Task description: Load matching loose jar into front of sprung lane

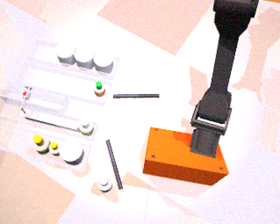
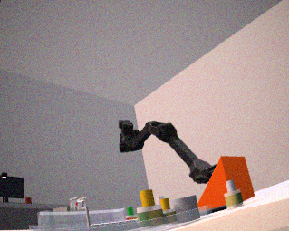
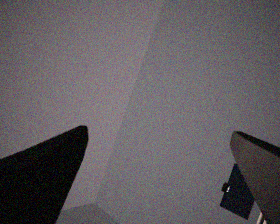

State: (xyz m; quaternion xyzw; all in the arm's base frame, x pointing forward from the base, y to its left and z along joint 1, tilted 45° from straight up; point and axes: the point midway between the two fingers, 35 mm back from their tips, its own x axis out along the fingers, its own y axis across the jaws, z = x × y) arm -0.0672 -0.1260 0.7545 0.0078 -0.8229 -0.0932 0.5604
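My gripper tip is 480 mm short of the lane, 660 mm to the right of it and 530 mm above it.
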